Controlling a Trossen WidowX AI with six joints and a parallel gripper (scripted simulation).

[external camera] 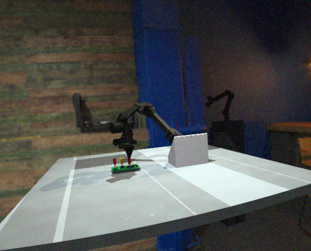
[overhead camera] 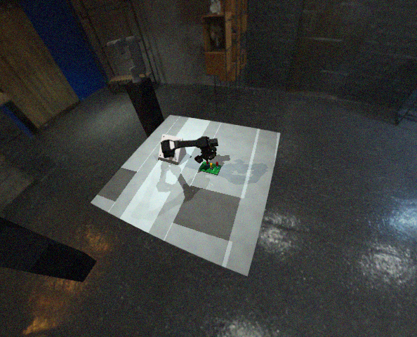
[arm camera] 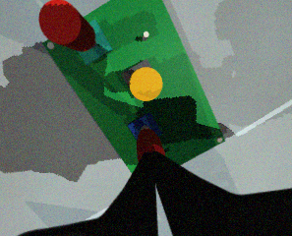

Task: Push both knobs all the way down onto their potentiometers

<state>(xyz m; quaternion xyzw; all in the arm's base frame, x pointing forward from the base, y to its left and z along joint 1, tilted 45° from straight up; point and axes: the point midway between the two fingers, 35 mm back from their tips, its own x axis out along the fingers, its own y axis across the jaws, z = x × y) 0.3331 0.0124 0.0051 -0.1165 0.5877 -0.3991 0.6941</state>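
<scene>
The red knob is 20 mm below my gripper tip. The rest, counted from my gripper tip: yellow knob (40 mm ahead, 20 mm to the right, 20 mm below).
</scene>
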